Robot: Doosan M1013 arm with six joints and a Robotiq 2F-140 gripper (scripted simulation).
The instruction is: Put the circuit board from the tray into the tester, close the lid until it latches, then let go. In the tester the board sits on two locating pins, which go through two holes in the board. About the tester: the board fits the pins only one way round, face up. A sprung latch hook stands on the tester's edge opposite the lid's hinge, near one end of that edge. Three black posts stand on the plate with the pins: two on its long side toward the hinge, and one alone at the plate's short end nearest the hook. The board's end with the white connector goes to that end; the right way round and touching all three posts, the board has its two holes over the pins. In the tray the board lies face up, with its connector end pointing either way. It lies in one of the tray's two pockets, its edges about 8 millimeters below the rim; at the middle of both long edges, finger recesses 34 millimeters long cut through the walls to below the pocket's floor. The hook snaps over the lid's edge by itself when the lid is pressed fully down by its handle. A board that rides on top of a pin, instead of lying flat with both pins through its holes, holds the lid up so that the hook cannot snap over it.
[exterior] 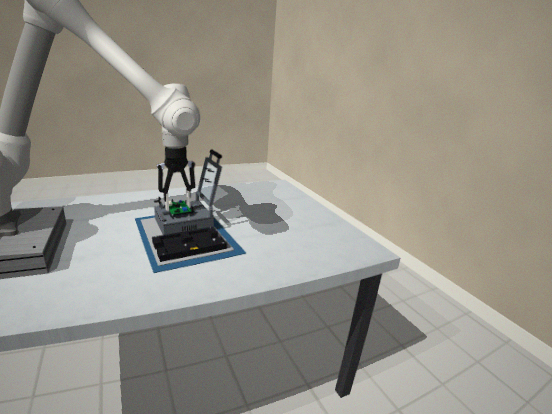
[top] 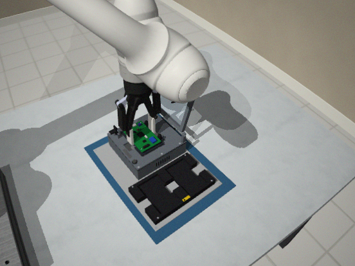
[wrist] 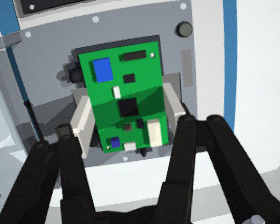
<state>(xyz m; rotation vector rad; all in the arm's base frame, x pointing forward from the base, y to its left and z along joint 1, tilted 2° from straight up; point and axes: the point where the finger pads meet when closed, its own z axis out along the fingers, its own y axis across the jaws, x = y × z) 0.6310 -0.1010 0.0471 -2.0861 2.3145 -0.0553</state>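
My gripper is now 20 mm above the green circuit board. The rest, counted from my hand: latch hook 60 mm to the left, 60 mm behind, 10 mm below; tester lid 120 mm ahead, 80 mm above, 10 mm to the right.
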